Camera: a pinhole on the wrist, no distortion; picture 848 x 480 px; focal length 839.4 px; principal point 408.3 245.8 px. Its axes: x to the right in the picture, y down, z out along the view. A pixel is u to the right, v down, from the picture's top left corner.
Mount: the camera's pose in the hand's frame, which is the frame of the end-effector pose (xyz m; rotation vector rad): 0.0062 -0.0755 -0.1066 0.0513 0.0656 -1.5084
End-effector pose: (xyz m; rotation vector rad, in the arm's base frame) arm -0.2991 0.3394 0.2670 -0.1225 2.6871 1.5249
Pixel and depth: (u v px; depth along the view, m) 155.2 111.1 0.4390
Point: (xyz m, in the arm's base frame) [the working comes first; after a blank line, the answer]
In the camera's frame: -0.1324 -0.0704 0.4390

-0.2327 0.6454 0.1137
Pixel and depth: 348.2 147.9 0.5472
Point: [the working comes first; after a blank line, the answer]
In the camera's frame: -0.0392 -0.0638 0.5472

-0.2364 0.6801 -0.0249
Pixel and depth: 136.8 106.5 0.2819
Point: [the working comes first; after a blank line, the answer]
In the camera's frame: -0.0912 -0.0468 0.2819

-0.2549 0.4928 0.1700
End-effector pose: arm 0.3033 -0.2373 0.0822 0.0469 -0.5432 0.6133
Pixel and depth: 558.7 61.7 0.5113
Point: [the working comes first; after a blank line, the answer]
In the camera's frame: 0.0916 -0.1121 0.5113

0.1704 -0.5407 0.4011
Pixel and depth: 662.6 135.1 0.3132
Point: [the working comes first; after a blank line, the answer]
In the camera's frame: 0.0949 -0.0413 0.3132

0.3017 -0.4515 0.2630
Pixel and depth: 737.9 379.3 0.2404
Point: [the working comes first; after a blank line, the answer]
In the camera's frame: 0.0944 0.0382 0.2404

0.3836 -0.3860 0.2380
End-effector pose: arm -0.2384 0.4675 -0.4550 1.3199 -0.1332 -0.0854
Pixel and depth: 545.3 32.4 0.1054
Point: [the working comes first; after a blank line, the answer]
In the camera's frame: 0.0172 -0.0268 0.1054

-0.2547 0.4473 -0.5555
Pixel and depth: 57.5 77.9 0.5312
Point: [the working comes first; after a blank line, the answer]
In the camera's frame: -0.2220 -0.1063 0.5312

-0.4101 0.0843 -0.2574
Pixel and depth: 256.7 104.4 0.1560
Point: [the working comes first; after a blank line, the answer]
In the camera's frame: -0.0282 -0.0263 0.1560

-0.2648 0.4061 -0.5024
